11 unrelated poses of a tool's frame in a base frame.
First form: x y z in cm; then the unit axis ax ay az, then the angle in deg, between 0 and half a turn.
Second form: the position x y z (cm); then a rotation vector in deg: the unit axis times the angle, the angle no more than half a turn. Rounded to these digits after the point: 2 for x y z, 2 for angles.
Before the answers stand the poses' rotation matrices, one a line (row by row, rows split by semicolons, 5 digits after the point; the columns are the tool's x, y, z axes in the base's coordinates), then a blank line. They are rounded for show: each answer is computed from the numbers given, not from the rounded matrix.
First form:
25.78, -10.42, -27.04, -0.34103, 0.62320, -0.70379, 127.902
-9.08, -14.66, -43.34, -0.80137, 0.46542, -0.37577, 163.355
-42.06, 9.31, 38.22, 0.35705, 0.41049, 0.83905, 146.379
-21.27, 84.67, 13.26, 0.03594, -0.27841, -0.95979, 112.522
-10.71, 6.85, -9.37, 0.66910, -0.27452, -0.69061, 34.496
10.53, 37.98, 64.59, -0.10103, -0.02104, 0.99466, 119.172
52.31, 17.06, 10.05, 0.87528, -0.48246, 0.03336, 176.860
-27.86, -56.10, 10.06, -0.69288, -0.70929, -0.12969, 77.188
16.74, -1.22, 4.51, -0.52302, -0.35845, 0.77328, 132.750
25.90, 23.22, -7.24, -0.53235, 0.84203, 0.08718, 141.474
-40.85, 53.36, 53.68, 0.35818, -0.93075, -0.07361, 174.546
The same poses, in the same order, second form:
-0.42657 0.21224 0.87920; -0.89842 0.01265 -0.43895; -0.10429 -0.97713 0.18529
0.29936 -0.62267 0.72295; -0.83794 -0.53395 -0.11291; 0.45632 -0.57199 -0.68161
-0.59907 -0.19597 0.77634; 0.73320 -0.52390 0.43353; 0.32177 0.82893 0.45754
-0.38125 0.87275 -0.30488; -0.90043 -0.27584 0.33637; 0.20947 0.40277 0.89101
0.90289 0.35883 -0.23673; -0.42342 0.83742 -0.34561; 0.07422 0.41228 0.90803
-0.47225 -0.86534 -0.16784; 0.87166 -0.48677 0.05709; -0.13110 -0.11934 0.98416
0.53259 -0.84577 0.03193; -0.84212 -0.53331 -0.08011; 0.08478 0.01578 -0.99627
0.59538 0.50894 -0.62170; 0.25601 0.61329 0.74722; 0.76157 -0.60404 0.23484
-0.21956 -0.25310 -0.94219; 0.88257 -0.46310 -0.08127; -0.41576 -0.84940 0.32506
-0.27723 -0.85323 0.44175; -0.74463 0.48135 0.46242; -0.60719 -0.20075 -0.76878
-0.73947 -0.65824 -0.14108; -0.67223 0.73318 0.10267; 0.03585 0.17076 -0.98466

25.78, -10.42, -27.04, -43.62, 79.71, -90.02
-9.08, -14.66, -43.34, -130.91, 76.03, -61.38
-42.06, 9.31, 38.22, 52.26, 60.09, 122.82
-21.27, 84.67, 13.26, 4.04, -31.33, -108.00
-10.71, 6.85, -9.37, 23.08, -9.47, -23.82
10.53, 37.98, 64.59, -12.04, -2.51, 118.54
52.31, 17.06, 10.05, 154.80, -85.33, 5.90
-27.86, -56.10, 10.06, -53.48, -54.75, -10.01
16.74, -1.22, 4.51, -69.43, -47.58, 102.65
25.90, 23.22, -7.24, -75.31, 119.12, 12.33
-40.85, 53.36, 53.68, 62.52, -162.46, -12.85

